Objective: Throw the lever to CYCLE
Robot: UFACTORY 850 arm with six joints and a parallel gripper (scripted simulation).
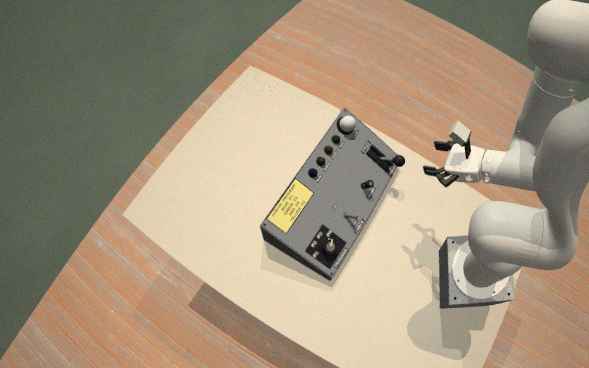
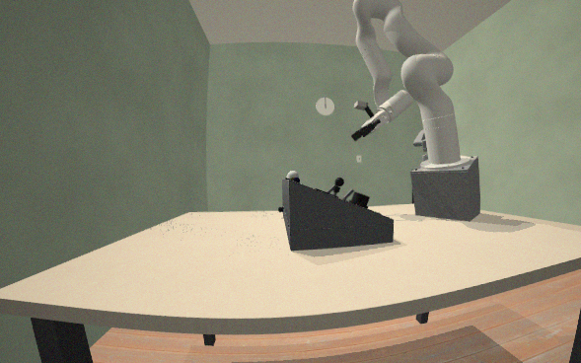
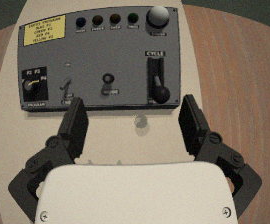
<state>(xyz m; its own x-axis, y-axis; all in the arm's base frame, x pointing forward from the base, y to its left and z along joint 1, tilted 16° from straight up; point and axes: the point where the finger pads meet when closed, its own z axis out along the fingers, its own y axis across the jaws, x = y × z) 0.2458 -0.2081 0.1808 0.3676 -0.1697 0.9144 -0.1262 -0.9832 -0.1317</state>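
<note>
The lever lies 22 cm below my hand, 10 cm ahead of it and 7 cm to the right of it. The rest, counted from my hand: grey sloped console 26 cm below, 18 cm ahead, 9 cm to the left; rotary selector 27 cm to the left, 24 cm below, 17 cm ahead; toggle 23 cm below, 13 cm ahead, 4 cm to the left.
</note>
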